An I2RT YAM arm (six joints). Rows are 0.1 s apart.
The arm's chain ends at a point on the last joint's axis. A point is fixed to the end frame.
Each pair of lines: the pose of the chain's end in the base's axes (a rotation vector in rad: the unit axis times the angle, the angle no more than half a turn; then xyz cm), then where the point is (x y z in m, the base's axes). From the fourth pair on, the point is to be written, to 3 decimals.
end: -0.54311, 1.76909, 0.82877, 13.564, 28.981, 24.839
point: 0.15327 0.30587 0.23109
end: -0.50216, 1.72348, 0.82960, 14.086, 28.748, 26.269
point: 0.15948 0.30370 0.24662
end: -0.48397, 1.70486, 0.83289, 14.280, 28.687, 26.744
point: 0.16178 0.30318 0.25189
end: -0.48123, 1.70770, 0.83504, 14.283, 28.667, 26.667
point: 0.162 0.303 0.251
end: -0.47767, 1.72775, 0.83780, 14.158, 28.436, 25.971
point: 0.160 0.301 0.244
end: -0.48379, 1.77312, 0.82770, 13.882, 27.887, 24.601
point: 0.157 0.295 0.229
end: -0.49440, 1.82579, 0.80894, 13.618, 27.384, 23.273
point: 0.154 0.289 0.214
